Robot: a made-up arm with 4 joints. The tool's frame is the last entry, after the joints. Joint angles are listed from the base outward.
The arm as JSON. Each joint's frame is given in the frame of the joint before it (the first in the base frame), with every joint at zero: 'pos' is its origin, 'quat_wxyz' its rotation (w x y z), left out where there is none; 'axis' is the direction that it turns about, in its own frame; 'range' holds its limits. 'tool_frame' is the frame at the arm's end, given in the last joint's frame.
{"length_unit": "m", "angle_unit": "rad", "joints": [
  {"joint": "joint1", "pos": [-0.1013, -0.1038, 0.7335], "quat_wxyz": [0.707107, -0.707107, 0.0, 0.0], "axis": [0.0, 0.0, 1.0], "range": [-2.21, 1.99]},
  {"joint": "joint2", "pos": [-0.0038, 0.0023, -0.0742], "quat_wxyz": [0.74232, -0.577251, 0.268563, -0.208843], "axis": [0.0, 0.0, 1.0], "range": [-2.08, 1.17]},
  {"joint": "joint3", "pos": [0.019, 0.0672, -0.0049], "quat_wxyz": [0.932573, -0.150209, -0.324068, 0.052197], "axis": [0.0, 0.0, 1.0], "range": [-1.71, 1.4]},
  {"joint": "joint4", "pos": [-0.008, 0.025, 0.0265], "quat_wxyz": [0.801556, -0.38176, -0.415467, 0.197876], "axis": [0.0, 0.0, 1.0], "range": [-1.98, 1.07]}
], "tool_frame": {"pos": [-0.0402, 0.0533, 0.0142], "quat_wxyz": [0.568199, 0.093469, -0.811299, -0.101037]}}
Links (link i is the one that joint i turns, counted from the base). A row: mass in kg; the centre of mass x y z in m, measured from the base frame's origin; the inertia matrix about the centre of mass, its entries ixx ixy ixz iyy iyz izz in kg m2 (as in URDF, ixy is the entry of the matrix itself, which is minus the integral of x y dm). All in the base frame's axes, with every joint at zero. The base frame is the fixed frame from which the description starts. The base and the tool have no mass.
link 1: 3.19; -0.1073 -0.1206 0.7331; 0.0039 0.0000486 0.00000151 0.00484 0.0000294 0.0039
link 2: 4.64; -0.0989 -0.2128 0.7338; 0.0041 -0.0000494 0 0.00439 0.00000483 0.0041
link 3: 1.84; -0.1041 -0.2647 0.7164; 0.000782 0 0 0.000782 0 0.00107
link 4: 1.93; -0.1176 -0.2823 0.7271; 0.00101 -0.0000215 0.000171 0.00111 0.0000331 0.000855
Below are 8 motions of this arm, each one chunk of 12 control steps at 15 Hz.
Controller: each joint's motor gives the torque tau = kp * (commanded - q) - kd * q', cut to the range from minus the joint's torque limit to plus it. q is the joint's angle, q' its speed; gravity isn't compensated. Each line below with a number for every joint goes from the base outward.
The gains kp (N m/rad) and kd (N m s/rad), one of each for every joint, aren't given. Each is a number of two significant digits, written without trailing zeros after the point. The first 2 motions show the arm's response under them.
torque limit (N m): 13 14 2.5 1
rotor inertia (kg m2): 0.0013 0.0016 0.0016 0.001
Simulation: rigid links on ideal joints. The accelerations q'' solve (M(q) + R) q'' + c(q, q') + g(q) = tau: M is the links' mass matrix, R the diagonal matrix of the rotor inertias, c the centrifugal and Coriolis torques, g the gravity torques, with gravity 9.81 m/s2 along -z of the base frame. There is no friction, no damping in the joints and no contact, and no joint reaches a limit. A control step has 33 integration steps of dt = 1/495 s. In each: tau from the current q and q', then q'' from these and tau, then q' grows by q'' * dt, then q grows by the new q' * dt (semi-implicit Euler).
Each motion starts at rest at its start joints. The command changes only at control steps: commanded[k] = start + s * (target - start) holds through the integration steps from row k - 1 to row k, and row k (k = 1, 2, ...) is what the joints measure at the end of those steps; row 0 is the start. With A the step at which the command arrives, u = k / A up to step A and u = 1 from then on. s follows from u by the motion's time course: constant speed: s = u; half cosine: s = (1 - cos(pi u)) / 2; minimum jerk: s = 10 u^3 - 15 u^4 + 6 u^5; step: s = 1 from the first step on.
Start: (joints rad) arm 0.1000 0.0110 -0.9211 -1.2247
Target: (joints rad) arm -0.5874 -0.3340 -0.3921 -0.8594
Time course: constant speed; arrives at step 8
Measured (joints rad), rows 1 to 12:
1: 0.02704 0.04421 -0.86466 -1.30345
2: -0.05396 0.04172 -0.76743 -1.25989
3: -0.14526 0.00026 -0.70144 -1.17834
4: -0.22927 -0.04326 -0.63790 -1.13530
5: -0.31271 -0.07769 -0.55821 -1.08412
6: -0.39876 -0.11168 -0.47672 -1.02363
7: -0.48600 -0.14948 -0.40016 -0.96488
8: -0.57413 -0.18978 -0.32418 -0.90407
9: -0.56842 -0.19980 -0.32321 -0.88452
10: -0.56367 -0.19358 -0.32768 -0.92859
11: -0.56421 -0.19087 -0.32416 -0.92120
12: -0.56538 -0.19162 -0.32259 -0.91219
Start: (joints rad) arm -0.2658 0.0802 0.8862 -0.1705
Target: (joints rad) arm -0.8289 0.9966 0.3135 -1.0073
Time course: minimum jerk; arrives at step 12
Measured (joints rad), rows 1 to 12:
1: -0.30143 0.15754 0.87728 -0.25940
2: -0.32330 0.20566 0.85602 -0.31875
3: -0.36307 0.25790 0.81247 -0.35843
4: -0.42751 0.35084 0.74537 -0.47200
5: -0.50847 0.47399 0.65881 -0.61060
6: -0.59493 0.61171 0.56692 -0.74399
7: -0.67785 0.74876 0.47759 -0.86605
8: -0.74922 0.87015 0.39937 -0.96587
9: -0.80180 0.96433 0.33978 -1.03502
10: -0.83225 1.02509 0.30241 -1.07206
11: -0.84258 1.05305 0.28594 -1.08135
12: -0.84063 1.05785 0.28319 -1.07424
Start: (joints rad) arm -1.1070 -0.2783 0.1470 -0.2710
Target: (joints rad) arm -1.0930 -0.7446 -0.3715 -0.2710
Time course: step
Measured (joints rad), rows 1 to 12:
1: -1.10932 -0.50713 -0.00836 -0.16777
2: -1.10675 -0.67186 -0.36229 -0.24847
3: -1.09953 -0.68572 -0.33331 -0.23441
4: -1.11575 -0.64107 -0.25064 -0.13810
5: -1.11234 -0.62720 -0.24910 -0.14541
6: -1.10617 -0.63655 -0.27471 -0.18356
7: -1.10780 -0.64216 -0.27661 -0.17785
8: -1.11016 -0.64024 -0.26885 -0.16557
9: -1.10937 -0.63837 -0.26818 -0.16785
10: -1.10863 -0.63877 -0.27044 -0.17165
11: -1.10892 -0.63933 -0.27060 -0.17074
12: -1.10914 -0.63924 -0.26995 -0.16964

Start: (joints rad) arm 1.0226 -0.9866 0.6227 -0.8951
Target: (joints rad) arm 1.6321 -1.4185 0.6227 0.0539
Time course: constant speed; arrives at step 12
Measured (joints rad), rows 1 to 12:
1: 1.16721 -1.02201 0.56705 -0.89160
2: 1.23350 -1.07555 0.50185 -0.89921
3: 1.26961 -1.11631 0.52412 -0.75518
4: 1.31666 -1.14586 0.54290 -0.65754
5: 1.37300 -1.18130 0.53113 -0.59867
6: 1.42479 -1.21989 0.52319 -0.52348
7: 1.47298 -1.25543 0.52592 -0.43679
8: 1.52221 -1.28971 0.52726 -0.35543
9: 1.57207 -1.32458 0.52561 -0.27822
10: 1.62098 -1.35931 0.52512 -0.19913
11: 1.66919 -1.39348 0.52596 -0.11848
12: 1.71729 -1.42740 0.52669 -0.03846

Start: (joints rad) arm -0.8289 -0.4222 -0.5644 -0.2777
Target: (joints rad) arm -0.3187 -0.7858 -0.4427 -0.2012
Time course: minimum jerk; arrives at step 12
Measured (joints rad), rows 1 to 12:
1: -0.81166 -0.33478 -0.50683 -0.24251
2: -0.79384 -0.27522 -0.44185 -0.20279
3: -0.75979 -0.30196 -0.45688 -0.20682
4: -0.70067 -0.35724 -0.47223 -0.22569
5: -0.62562 -0.41101 -0.46067 -0.21398
6: -0.54226 -0.46708 -0.44381 -0.19910
7: -0.45772 -0.52856 -0.43472 -0.19551
8: -0.38160 -0.58784 -0.42931 -0.19528
9: -0.32267 -0.63572 -0.42375 -0.19386
10: -0.28583 -0.66766 -0.41876 -0.19236
11: -0.27056 -0.68354 -0.41524 -0.19107
12: -0.26948 -0.68731 -0.41232 -0.18849

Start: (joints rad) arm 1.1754 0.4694 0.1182 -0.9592
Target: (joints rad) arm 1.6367 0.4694 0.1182 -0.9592
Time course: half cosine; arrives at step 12
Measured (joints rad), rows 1 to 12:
1: 1.10946 0.43149 0.04989 -1.03028
2: 1.11930 0.39252 -0.02974 -1.10430
3: 1.17752 0.38937 0.00440 -1.04391
4: 1.23488 0.39951 0.03422 -1.02461
5: 1.28805 0.39531 0.02465 -1.03562
6: 1.34924 0.38338 0.01425 -1.03060
7: 1.41365 0.37580 0.01644 -1.01793
8: 1.47228 0.37169 0.01996 -1.01023
9: 1.52127 0.36720 0.01998 -1.00504
10: 1.55838 0.36276 0.01915 -1.00029
11: 1.58106 0.35987 0.01896 -0.99719
12: 1.58748 0.35869 0.01879 -0.99646

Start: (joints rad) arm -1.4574 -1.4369 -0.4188 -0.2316
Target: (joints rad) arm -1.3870 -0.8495 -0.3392 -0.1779
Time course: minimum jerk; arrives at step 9
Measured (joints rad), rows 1 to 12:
1: -1.52812 -1.43697 -0.37582 -0.13982
2: -1.58177 -1.41049 -0.32215 -0.04914
3: -1.54322 -1.33180 -0.32056 -0.07963
4: -1.49401 -1.21251 -0.32026 -0.11357
5: -1.47714 -1.07189 -0.28416 -0.08683
6: -1.46463 -0.93679 -0.24422 -0.05246
7: -1.44352 -0.83569 -0.22967 -0.05115
8: -1.43276 -0.78305 -0.22857 -0.05719
9: -1.43349 -0.77113 -0.23009 -0.05348
10: -1.43513 -0.77466 -0.23480 -0.05369
11: -1.43488 -0.77722 -0.23724 -0.05622
12: -1.43486 -0.77699 -0.23634 -0.05536

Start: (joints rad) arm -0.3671 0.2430 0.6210 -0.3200
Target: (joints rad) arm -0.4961 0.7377 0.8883 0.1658
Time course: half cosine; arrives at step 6
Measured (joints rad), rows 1 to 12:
1: -0.41522 0.34596 0.62315 -0.39137
2: -0.44745 0.45357 0.67003 -0.33446
3: -0.47719 0.56263 0.73429 -0.16280
4: -0.51260 0.67797 0.78920 -0.04433
5: -0.53731 0.76485 0.82258 0.03511
6: -0.54288 0.79975 0.83248 0.06831
7: -0.54217 0.80044 0.82490 0.06032
8: -0.54353 0.79855 0.82114 0.05449
9: -0.54301 0.79882 0.82325 0.05841
10: -0.54259 0.79899 0.82388 0.05968
11: -0.54297 0.79891 0.82320 0.05821
12: -0.54296 0.79889 0.82312 0.05805

